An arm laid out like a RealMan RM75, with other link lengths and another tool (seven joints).
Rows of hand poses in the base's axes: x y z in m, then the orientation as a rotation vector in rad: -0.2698, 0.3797, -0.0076, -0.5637, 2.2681, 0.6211; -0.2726, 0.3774, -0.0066, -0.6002, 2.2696, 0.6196; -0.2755, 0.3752, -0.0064, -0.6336, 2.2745, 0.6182; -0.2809, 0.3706, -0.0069, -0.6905, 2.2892, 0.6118; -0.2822, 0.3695, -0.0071, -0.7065, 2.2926, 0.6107; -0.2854, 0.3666, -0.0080, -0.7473, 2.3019, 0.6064; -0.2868, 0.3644, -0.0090, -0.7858, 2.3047, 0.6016; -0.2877, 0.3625, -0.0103, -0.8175, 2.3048, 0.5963; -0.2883, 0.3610, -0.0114, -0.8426, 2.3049, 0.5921; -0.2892, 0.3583, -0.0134, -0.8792, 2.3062, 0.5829; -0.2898, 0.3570, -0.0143, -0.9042, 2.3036, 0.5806; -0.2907, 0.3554, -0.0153, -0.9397, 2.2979, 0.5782; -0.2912, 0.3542, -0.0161, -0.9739, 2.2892, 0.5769; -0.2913, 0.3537, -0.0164, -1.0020, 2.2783, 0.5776; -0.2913, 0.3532, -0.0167, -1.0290, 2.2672, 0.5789
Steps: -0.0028, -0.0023, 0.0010, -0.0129, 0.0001, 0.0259; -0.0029, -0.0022, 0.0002, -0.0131, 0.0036, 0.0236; -0.0054, -0.0046, -0.0005, -0.0271, 0.0112, 0.0388; -0.0013, -0.0011, -0.0002, -0.0069, 0.0029, 0.0111; -0.0032, -0.0029, -0.0009, -0.0188, 0.0078, 0.0278; -0.0014, -0.0022, -0.0010, -0.0159, 0.0022, 0.0262; -0.0009, -0.0019, -0.0013, -0.0131, -0.0004, 0.0213; -0.0006, -0.0015, -0.0011, -0.0104, 0.0000, 0.0169; -0.0009, -0.0027, -0.0020, -0.0176, 0.0000, 0.0236; -0.0006, -0.0013, -0.0009, -0.0083, -0.0011, 0.0175; -0.0009, -0.0016, -0.0010, -0.0105, -0.0026, 0.0253; -0.0005, -0.0012, -0.0008, -0.0083, -0.0045, 0.0250; -0.0001, -0.0005, -0.0003, -0.0043, -0.0058, 0.0214; 0.0000, -0.0005, -0.0003, -0.0036, -0.0056, 0.0209
